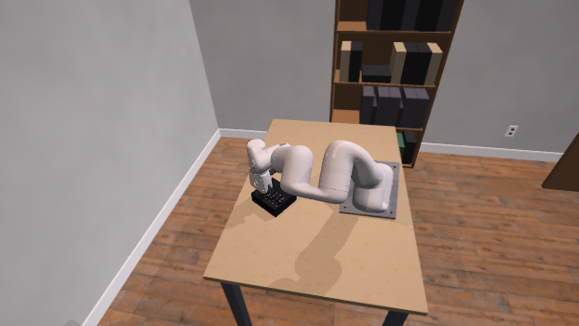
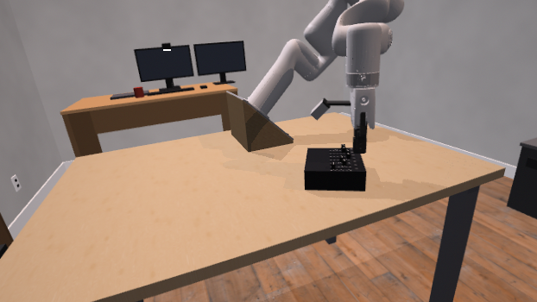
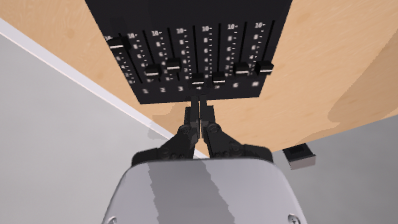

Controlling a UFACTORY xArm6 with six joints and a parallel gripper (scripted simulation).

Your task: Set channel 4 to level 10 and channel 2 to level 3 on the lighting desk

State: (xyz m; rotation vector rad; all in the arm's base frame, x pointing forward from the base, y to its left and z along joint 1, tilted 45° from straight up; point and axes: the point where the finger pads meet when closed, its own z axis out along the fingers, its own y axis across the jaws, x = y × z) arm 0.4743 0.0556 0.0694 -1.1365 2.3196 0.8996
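Right now my hand is 20 mm past the channel 4 cap, 20 mm to the left of it and 30 mm above it. Also, from my hand: channel 2 cap 10 mm ahead, 60 mm to the right, 30 mm below; channel 3 cap 10 mm behind, 50 mm to the right, 30 mm below; channel 1 cap 10 mm ahead, 90 mm to the right, 30 mm below.
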